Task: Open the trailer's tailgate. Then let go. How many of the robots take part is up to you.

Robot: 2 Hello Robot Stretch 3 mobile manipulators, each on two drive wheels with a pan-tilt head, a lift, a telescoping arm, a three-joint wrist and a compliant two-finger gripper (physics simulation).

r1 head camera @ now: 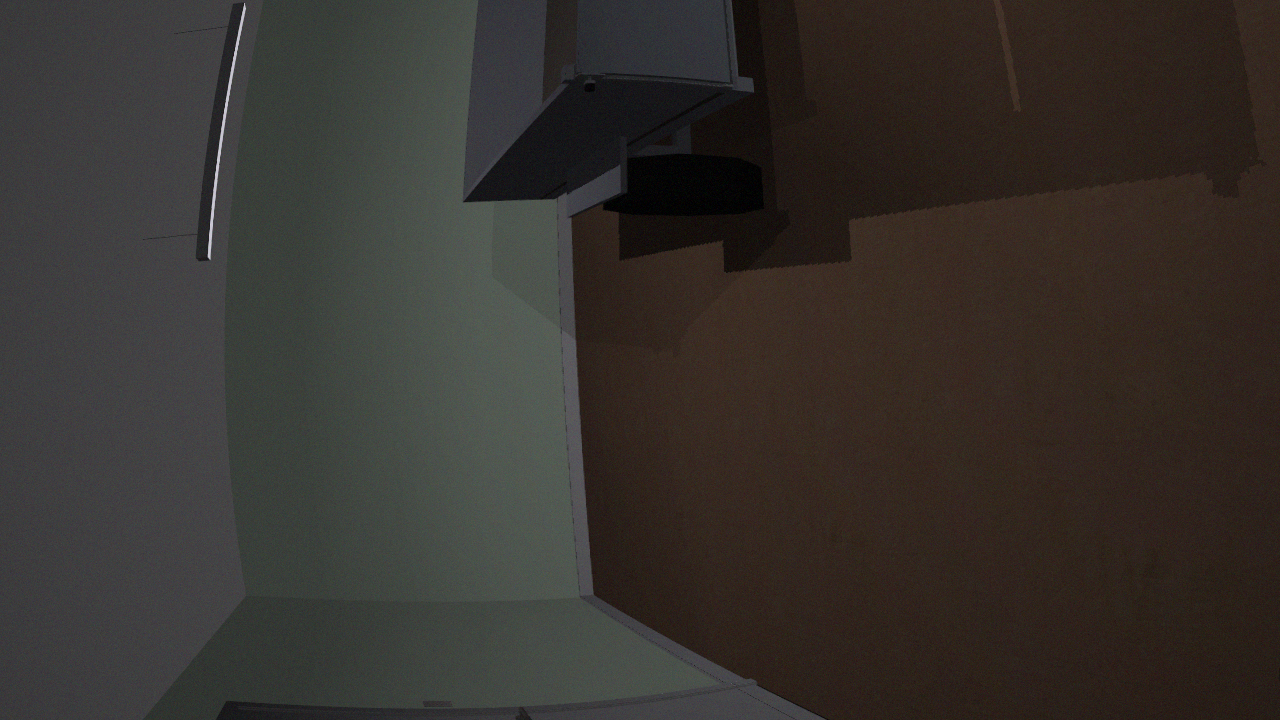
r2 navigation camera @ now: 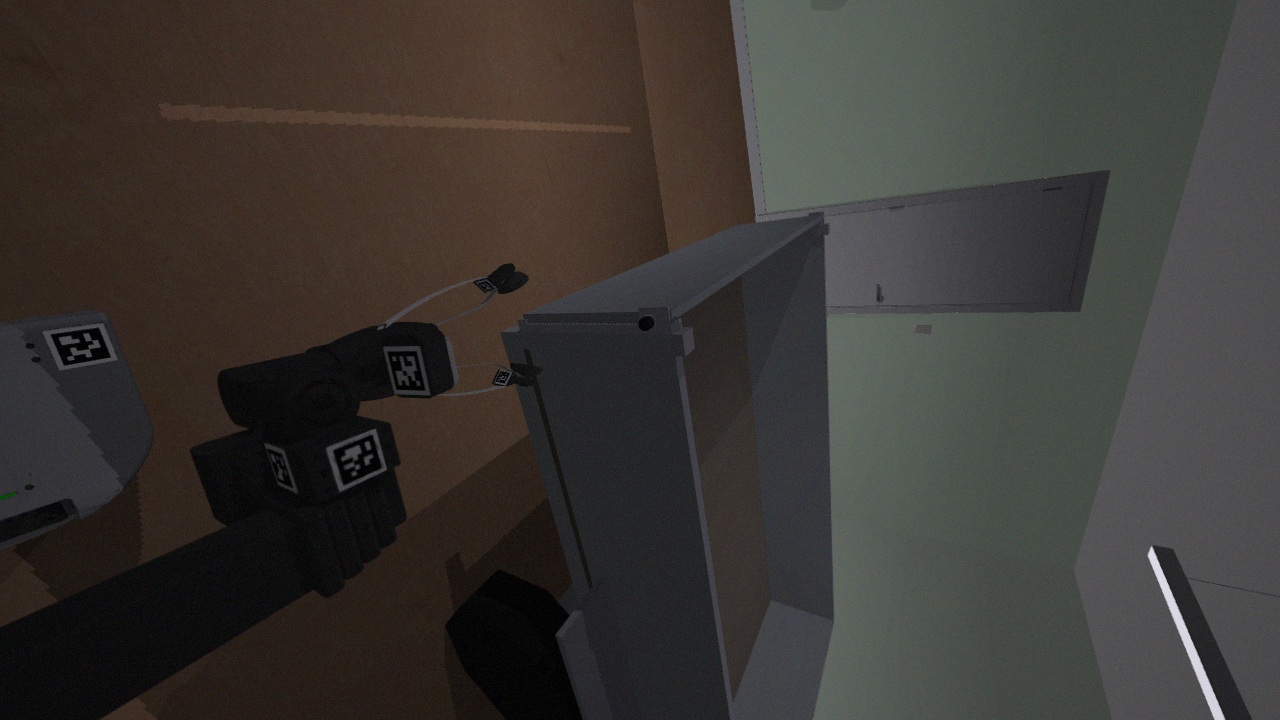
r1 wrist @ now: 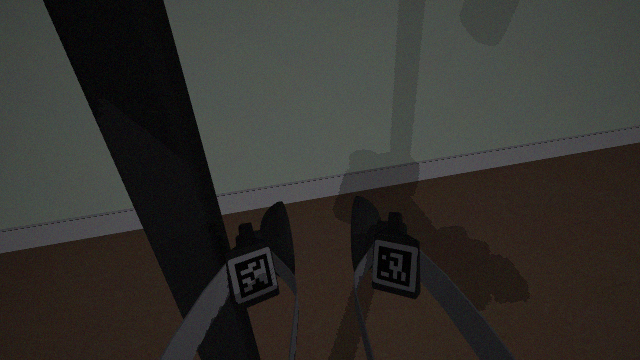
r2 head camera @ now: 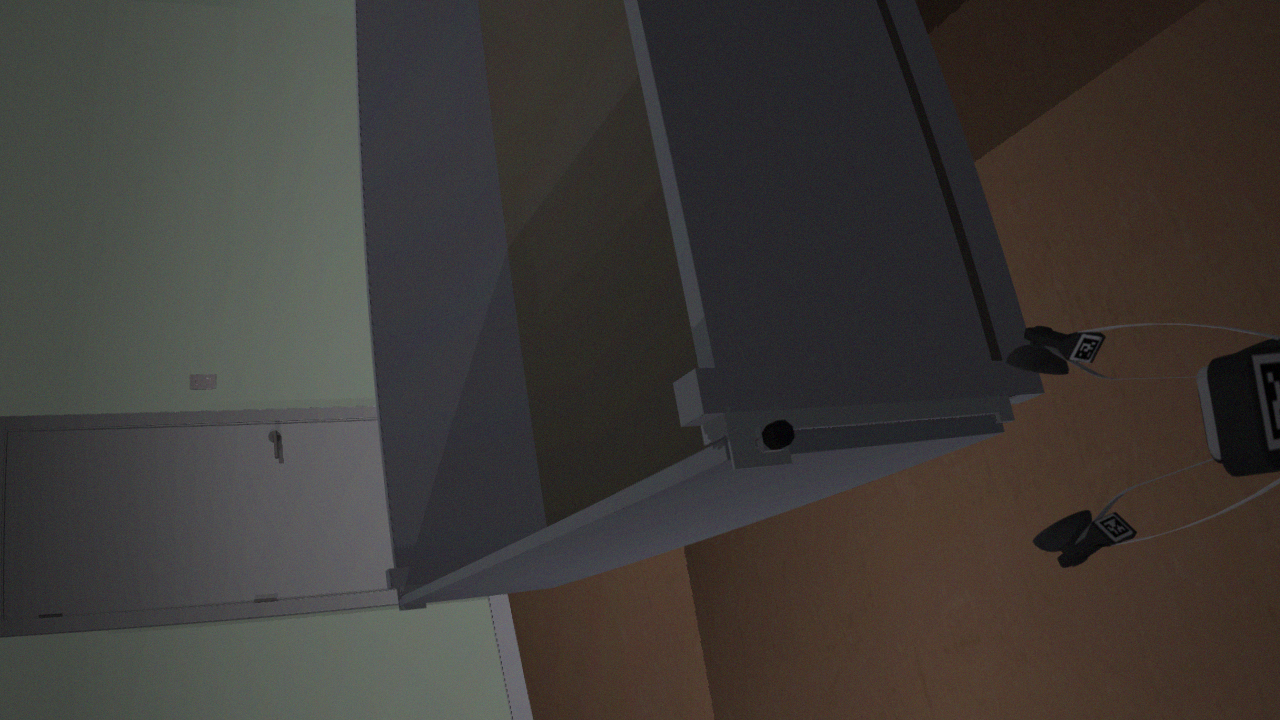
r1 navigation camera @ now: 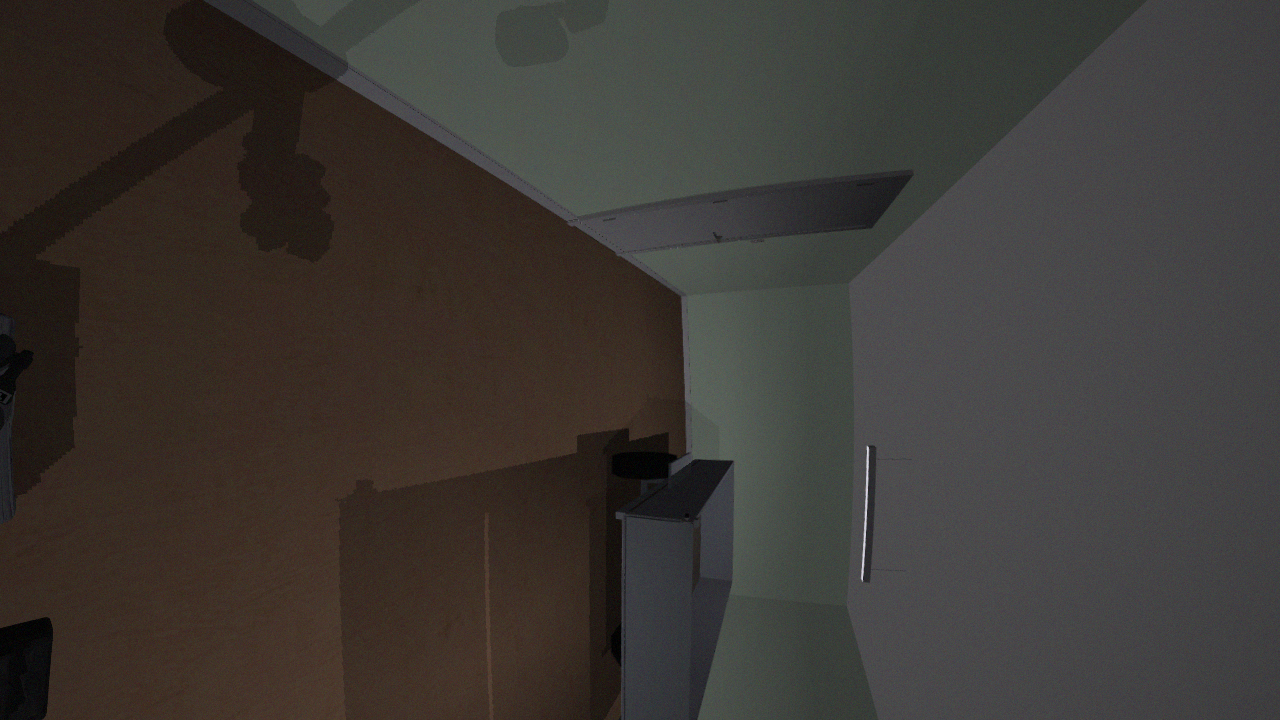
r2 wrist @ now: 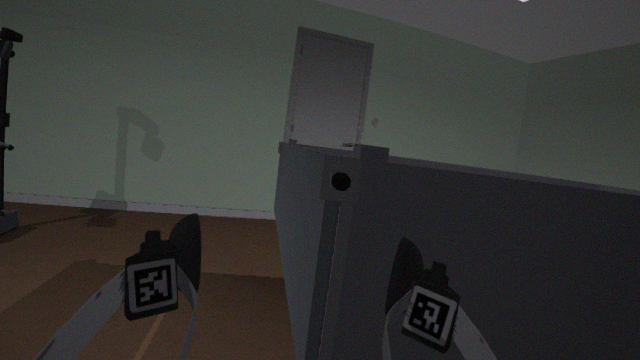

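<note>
The grey trailer is an open-topped box. Its tailgate stands upright across the end. A black round knob sits at the top corner by the side wall. My r2 gripper is wide open below knob height, one finger on either side of this corner in the r2 wrist view; contact cannot be told. My r1 gripper is open and empty, away from the trailer.
A black wheel sits beside the trailer's side wall. A closed door is in the green wall beyond the trailer. Part of robot r1's mast shows at the left edge of the r2 wrist view.
</note>
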